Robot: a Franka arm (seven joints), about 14 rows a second.
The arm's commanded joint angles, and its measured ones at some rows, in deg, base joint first. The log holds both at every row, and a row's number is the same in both.
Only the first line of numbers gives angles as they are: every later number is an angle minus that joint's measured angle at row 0.
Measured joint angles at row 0:
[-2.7 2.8 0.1 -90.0 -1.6 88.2 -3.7]
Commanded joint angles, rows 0 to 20:
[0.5 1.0 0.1 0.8 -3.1 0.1 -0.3]
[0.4 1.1 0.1 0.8 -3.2 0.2 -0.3]
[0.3 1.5 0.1 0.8 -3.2 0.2 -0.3]
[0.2 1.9 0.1 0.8 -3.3 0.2 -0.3]
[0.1 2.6 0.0 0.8 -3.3 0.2 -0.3]
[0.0 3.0 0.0 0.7 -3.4 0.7 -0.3]
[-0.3 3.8 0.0 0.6 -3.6 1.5 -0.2]
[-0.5 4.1 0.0 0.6 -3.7 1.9 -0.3]
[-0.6 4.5 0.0 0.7 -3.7 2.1 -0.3]
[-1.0 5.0 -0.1 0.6 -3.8 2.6 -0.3]
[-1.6 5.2 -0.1 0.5 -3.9 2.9 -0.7]
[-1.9 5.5 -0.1 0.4 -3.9 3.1 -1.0]
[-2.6 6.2 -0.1 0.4 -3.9 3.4 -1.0]
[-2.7 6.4 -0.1 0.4 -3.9 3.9 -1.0]
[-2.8 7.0 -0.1 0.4 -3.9 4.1 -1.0]
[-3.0 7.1 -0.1 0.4 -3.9 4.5 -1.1]
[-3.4 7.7 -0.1 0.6 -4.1 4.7 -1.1]
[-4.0 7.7 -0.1 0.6 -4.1 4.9 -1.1]
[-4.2 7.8 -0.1 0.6 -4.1 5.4 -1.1]
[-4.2 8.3 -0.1 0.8 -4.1 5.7 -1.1]
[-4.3 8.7 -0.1 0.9 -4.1 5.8 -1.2]
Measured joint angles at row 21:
[-3.9 7.9 -0.3 0.0 -2.8 5.3 -0.1]
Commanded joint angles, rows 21 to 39:
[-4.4 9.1 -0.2 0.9 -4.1 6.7 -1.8]
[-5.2 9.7 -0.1 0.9 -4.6 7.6 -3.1]
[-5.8 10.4 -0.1 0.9 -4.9 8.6 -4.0]
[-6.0 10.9 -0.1 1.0 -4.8 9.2 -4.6]
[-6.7 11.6 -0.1 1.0 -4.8 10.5 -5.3]
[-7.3 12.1 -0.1 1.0 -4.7 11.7 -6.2]
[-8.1 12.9 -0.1 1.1 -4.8 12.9 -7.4]
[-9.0 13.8 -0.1 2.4 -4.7 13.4 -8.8]
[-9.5 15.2 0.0 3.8 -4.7 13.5 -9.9]
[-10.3 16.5 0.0 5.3 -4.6 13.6 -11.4]
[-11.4 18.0 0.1 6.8 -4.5 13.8 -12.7]
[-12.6 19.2 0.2 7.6 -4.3 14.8 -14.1]
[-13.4 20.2 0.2 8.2 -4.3 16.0 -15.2]
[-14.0 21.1 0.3 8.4 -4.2 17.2 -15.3]
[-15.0 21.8 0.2 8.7 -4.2 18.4 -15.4]
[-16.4 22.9 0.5 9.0 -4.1 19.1 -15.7]
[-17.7 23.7 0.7 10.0 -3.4 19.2 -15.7]
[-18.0 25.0 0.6 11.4 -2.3 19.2 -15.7]
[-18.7 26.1 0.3 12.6 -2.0 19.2 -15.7]
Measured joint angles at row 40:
[-17.1 23.3 -0.2 8.3 -3.4 19.5 -14.7]
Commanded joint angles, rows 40 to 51:
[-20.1 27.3 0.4 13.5 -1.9 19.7 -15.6]
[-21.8 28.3 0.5 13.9 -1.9 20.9 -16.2]
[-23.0 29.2 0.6 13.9 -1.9 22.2 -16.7]
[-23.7 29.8 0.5 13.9 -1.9 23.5 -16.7]
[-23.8 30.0 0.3 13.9 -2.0 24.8 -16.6]
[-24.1 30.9 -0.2 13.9 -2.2 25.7 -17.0]
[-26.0 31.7 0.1 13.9 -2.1 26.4 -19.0]
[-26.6 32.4 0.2 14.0 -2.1 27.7 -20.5]
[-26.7 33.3 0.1 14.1 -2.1 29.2 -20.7]
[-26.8 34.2 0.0 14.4 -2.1 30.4 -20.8]
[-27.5 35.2 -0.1 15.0 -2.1 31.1 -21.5]
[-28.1 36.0 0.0 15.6 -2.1 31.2 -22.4]
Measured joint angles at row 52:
[-27.1 33.4 -0.3 12.4 -3.3 30.7 -20.2]
